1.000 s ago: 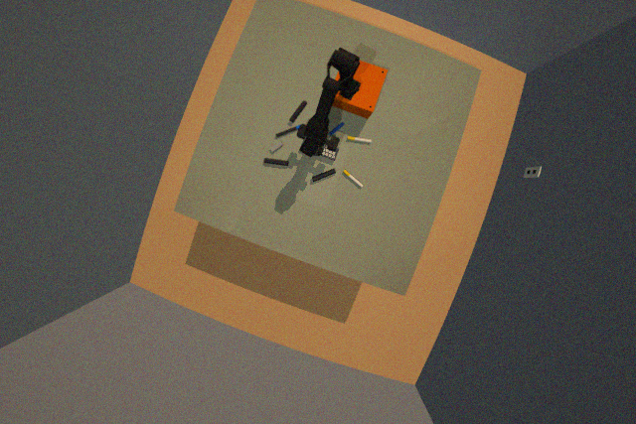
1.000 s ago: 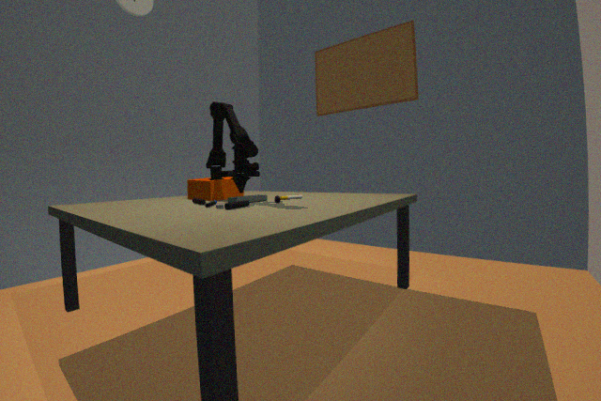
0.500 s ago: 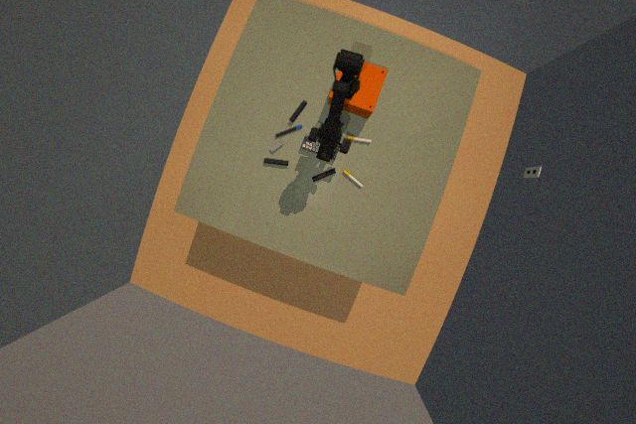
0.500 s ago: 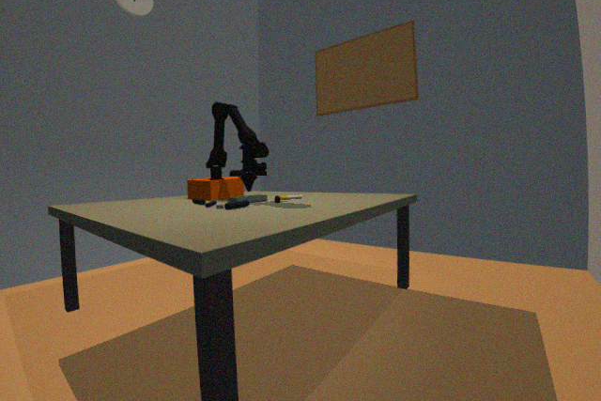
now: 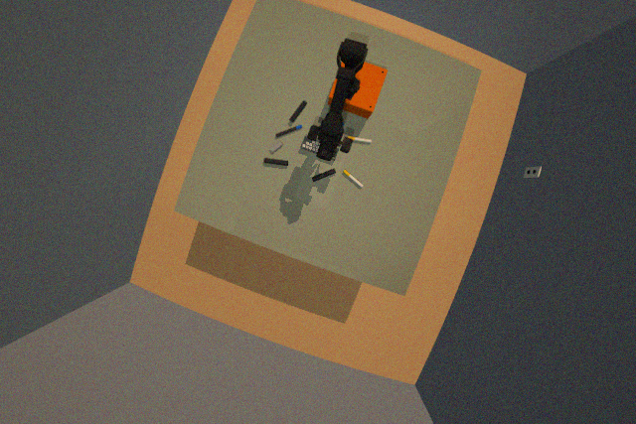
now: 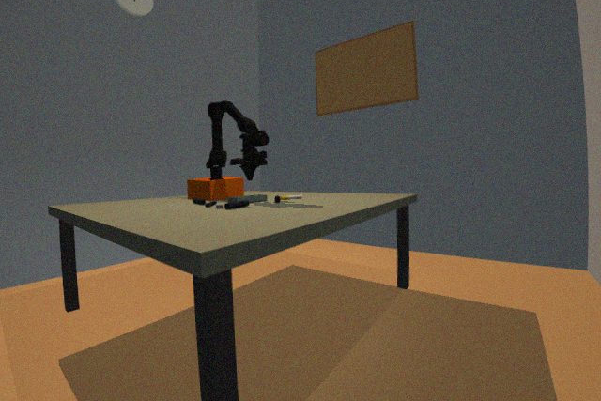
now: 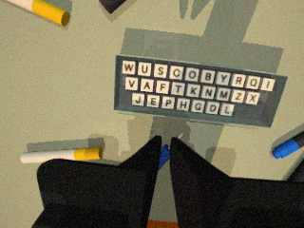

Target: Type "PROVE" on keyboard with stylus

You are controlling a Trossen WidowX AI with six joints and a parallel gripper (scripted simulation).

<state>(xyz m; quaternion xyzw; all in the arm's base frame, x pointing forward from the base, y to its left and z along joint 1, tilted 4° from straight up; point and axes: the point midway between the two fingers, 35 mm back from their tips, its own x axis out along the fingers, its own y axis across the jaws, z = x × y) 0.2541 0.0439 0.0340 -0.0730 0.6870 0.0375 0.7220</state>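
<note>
The blue stylus lies 9 cm below my gripper tip, 7 cm behind it and 2 cm to the right of it. From my gripper tip the other things lie so: grey stylus tip (9 cm below, 4 cm behind, 3 cm to the right); grey block (23 cm to the right, 13 cm ahead, 9 cm below); blue-capped black pen (19 cm to the right, 9 cm below, 1 cm ahead).
</note>
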